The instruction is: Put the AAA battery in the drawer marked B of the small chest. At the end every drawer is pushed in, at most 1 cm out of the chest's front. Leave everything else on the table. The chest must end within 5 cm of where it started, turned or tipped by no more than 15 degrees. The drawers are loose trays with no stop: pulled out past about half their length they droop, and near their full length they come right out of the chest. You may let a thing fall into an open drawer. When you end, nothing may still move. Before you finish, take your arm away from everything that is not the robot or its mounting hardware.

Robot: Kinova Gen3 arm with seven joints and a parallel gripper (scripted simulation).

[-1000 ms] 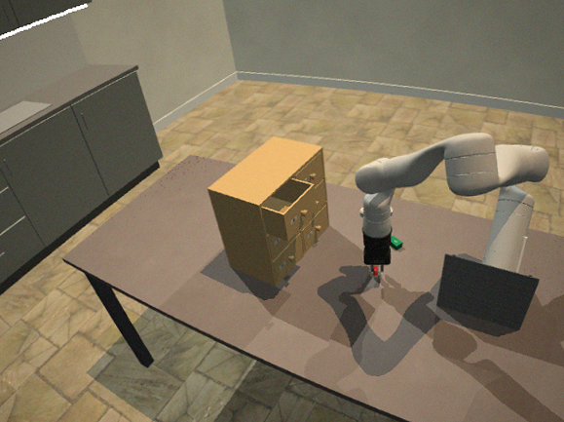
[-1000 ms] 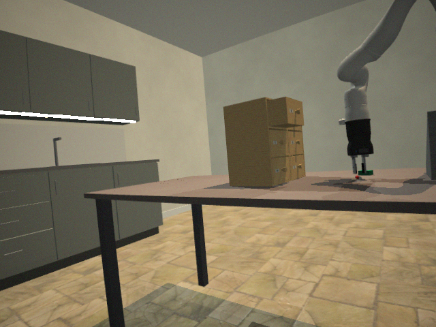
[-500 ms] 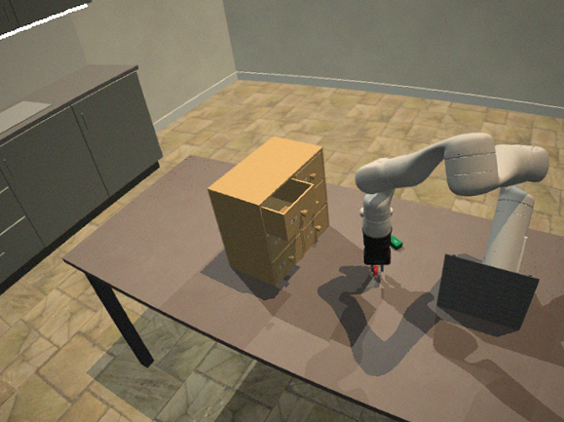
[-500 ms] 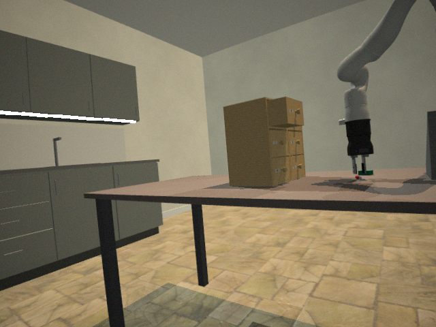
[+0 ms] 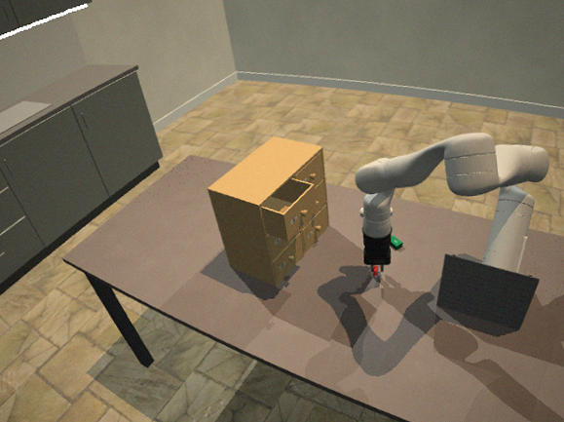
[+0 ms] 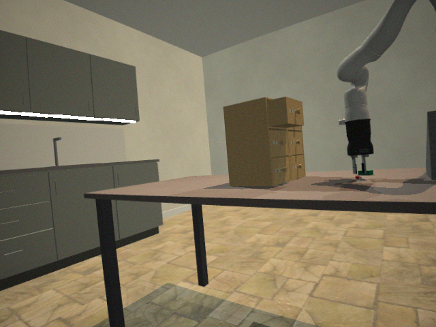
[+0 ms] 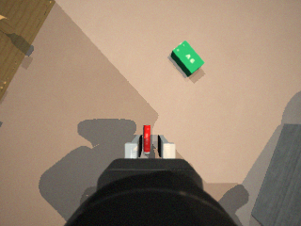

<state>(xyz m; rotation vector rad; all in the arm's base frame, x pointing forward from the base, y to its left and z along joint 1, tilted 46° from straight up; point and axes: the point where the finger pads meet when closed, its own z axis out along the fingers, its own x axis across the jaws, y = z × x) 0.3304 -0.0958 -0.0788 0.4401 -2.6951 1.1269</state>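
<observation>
Right now the red AAA battery is 3 cm below my hand. The rest, counted from my hand: green block 15 cm to the right, 3 cm below.
</observation>
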